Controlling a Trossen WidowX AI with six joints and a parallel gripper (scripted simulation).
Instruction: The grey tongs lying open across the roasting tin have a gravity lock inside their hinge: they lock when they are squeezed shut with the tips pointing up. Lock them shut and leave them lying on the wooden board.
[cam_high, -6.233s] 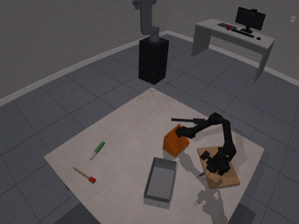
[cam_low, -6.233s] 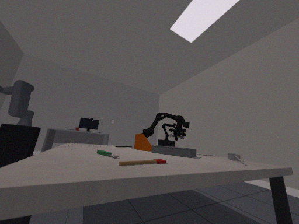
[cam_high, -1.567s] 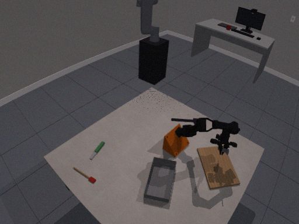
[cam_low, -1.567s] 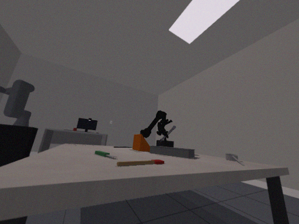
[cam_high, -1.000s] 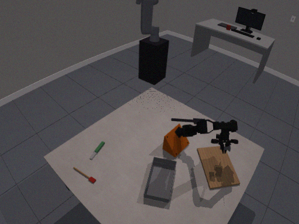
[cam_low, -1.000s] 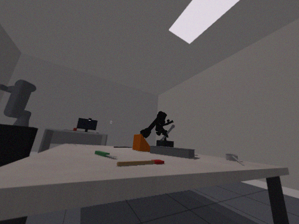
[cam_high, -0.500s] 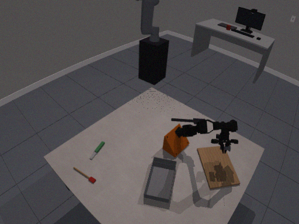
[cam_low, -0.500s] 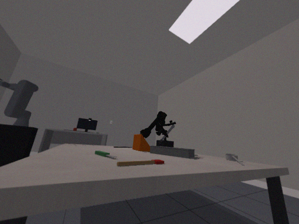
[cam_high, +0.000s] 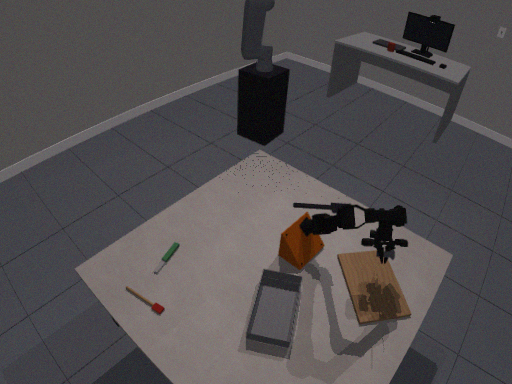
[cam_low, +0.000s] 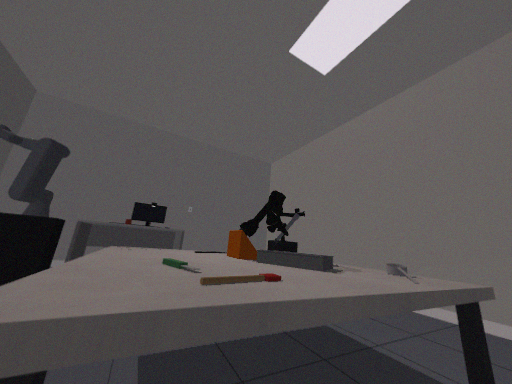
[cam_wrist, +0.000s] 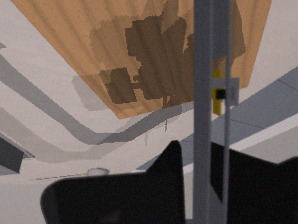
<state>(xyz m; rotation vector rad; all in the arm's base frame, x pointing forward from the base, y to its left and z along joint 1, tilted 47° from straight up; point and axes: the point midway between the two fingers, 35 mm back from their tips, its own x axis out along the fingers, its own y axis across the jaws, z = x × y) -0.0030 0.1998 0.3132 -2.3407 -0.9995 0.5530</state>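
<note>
My gripper tip is 5 cm past the yellow lock piece and 2 cm to the left of it. The rest, counted from my gripper tip: black spatula (40 cm to the right, 32 cm behind, 15 cm below); then wooden board (15 cm below); then grey roasting tin (35 cm ahead, 28 cm to the right, 13 cm below).
</note>
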